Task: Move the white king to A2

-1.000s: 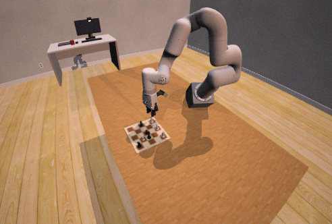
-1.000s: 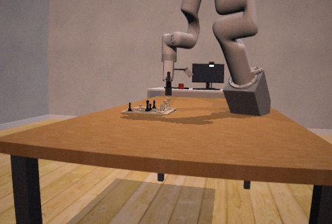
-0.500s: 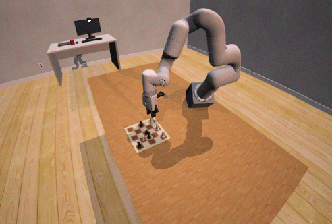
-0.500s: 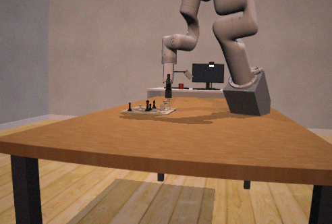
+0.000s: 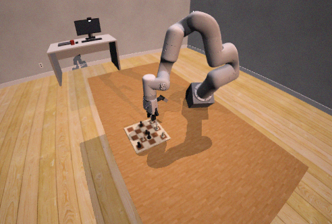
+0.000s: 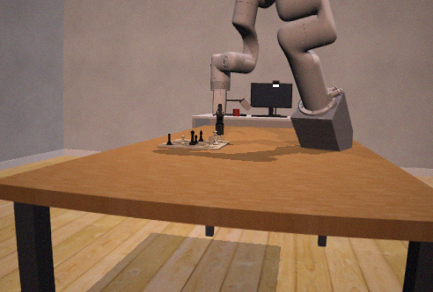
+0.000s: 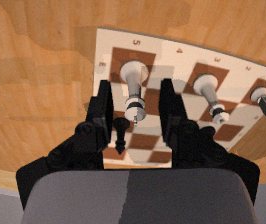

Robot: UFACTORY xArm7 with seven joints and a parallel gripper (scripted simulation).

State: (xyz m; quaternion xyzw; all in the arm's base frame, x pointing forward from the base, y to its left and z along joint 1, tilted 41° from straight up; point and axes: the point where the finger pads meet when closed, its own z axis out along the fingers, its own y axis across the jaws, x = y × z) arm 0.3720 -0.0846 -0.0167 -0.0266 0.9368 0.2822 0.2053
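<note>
The white king lies 2 cm below my hand. Also, from my hand: chessboard 8 cm ahead, 7 cm to the left, 5 cm below; white pawn 12 cm ahead, 11 cm to the left, 4 cm below; black piece 16 cm ahead, 14 cm to the left, 4 cm below.
</note>
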